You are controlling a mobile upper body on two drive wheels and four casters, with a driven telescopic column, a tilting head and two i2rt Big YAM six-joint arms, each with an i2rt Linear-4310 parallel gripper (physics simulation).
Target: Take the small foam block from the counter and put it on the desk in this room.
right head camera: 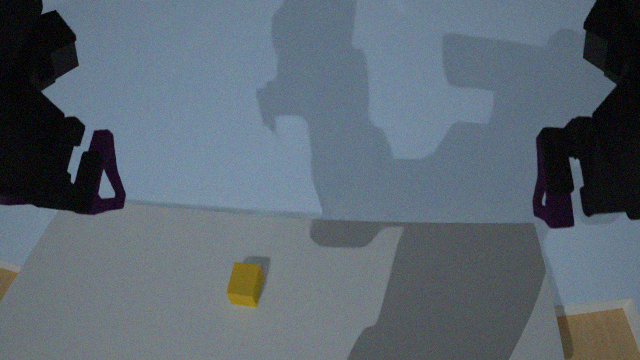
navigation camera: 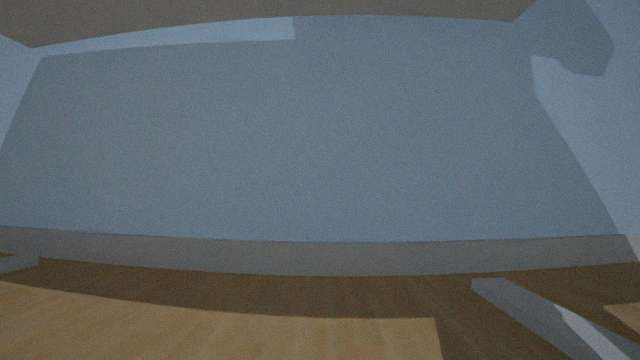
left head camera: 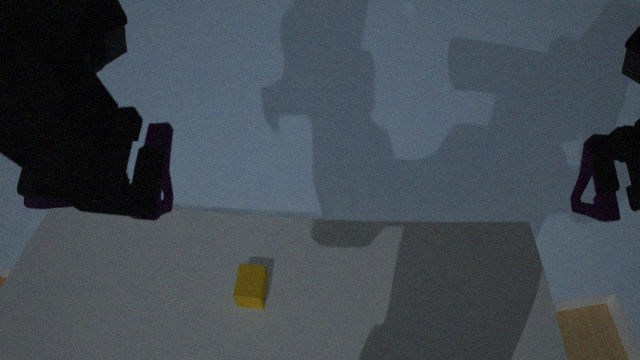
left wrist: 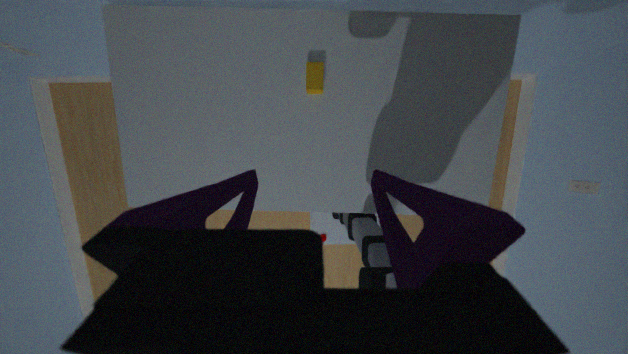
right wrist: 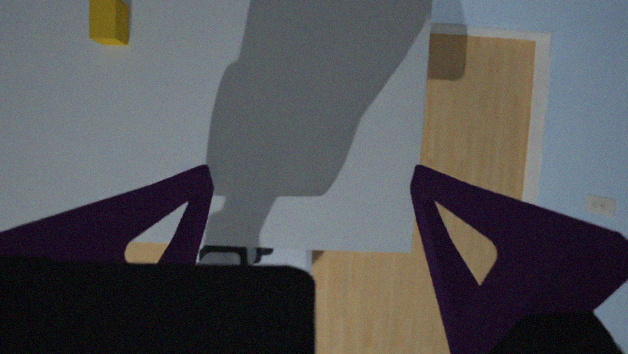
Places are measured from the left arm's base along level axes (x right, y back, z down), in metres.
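Where they show: left gripper, between the fingertips: point(right head camera: 89, 198) point(left head camera: 127, 200) point(left wrist: 314, 176); right gripper, between the fingertips: point(right head camera: 577, 205) point(left head camera: 606, 202) point(right wrist: 311, 176).
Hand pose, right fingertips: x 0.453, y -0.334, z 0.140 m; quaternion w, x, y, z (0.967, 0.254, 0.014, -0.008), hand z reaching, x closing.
Each offset is from my right fingertips to the top centre of the thing. Level surfaces: height alone.
The small yellow foam block {dx -0.446, dy -0.288, dz +0.505 m} point(left head camera: 251, 284) point(right head camera: 245, 282) point(left wrist: 315, 77) point(right wrist: 106, 21) lies on the pale counter {dz +0.550 m} point(left head camera: 150, 310) point(right head camera: 140, 310) point(left wrist: 210, 125) point(right wrist: 90, 150), left of its middle in the head views. My left gripper point(left wrist: 314, 176) is open and empty, high above the counter and well apart from the block; in the left head view it is at the upper left. My right gripper point(right wrist: 311, 176) is open and empty, above the counter's right part, apart from the block; in the head views it is at the right edge. The desk does not show in these views.
A blue-grey wall point(left head camera: 225, 150) point(right head camera: 200, 140) point(navigation camera: 300, 140) stands behind the counter, with broad arm shadows on it. Wooden floor {dz +1.270 m} point(left wrist: 90, 140) point(right wrist: 475, 125) shows beside the counter. A white wall outlet {dx +1.181, dy +0.205, dz +0.813 m} point(left wrist: 584, 187) point(right wrist: 600, 205) is at the right. The navigation view shows grey bars point(navigation camera: 530, 310) low on the floor.
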